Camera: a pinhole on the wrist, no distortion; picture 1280 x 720 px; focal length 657.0 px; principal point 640.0 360.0 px. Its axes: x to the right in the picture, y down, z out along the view. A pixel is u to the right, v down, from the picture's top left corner.
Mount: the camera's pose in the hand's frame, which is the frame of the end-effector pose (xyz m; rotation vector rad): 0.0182 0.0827 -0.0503 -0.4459 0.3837 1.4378
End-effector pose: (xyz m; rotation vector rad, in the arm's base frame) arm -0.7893 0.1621 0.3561 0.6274 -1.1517 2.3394
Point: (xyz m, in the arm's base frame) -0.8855 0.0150 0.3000
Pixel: 698.3 371.0
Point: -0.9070 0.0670 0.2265
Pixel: 1234.9 547.0
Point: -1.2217 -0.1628 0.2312
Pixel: 1193.9 51.0
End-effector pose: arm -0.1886 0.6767 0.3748 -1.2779 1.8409 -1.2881
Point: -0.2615 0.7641 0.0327
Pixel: 1174.8 700.4
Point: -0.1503 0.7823 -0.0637
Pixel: 916.9 693.5
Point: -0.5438 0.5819 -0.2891
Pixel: outside the picture
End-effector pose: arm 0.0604 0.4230 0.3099 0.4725 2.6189 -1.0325
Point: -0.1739 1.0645 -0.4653
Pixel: outside the picture
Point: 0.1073 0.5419 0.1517
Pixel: 920.8 266.6
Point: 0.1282 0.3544 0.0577
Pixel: 390.7 320.8
